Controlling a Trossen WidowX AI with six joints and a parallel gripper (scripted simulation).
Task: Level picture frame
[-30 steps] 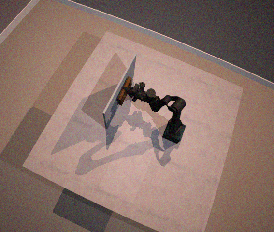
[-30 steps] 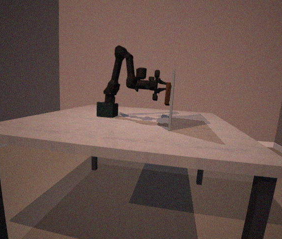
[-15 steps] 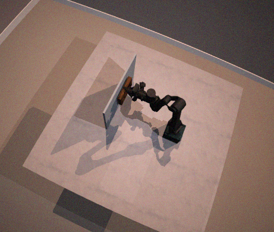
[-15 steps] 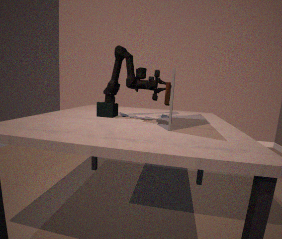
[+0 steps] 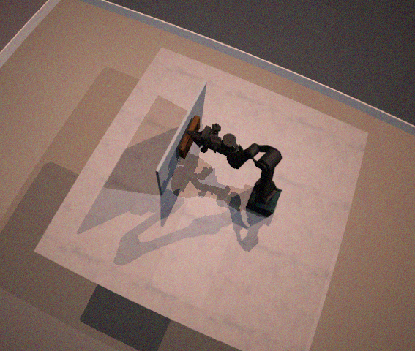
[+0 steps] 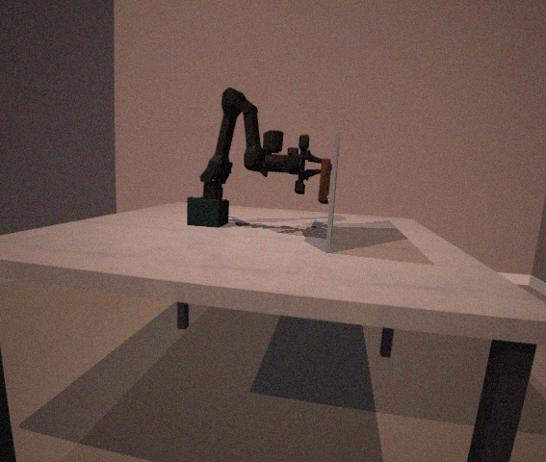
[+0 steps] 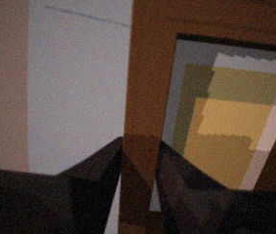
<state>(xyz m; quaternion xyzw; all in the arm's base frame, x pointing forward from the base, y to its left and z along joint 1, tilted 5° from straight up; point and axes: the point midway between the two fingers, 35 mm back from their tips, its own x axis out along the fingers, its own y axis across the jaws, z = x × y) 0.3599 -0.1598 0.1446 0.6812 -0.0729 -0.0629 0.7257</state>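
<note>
Now: gripper tip 5 cm above the brown wooden picture frame and 1 cm to the left of it. The rest, counted from my gripper tip: grey wall panel: 7 cm below, 2 cm ahead, 1 cm to the left.
</note>
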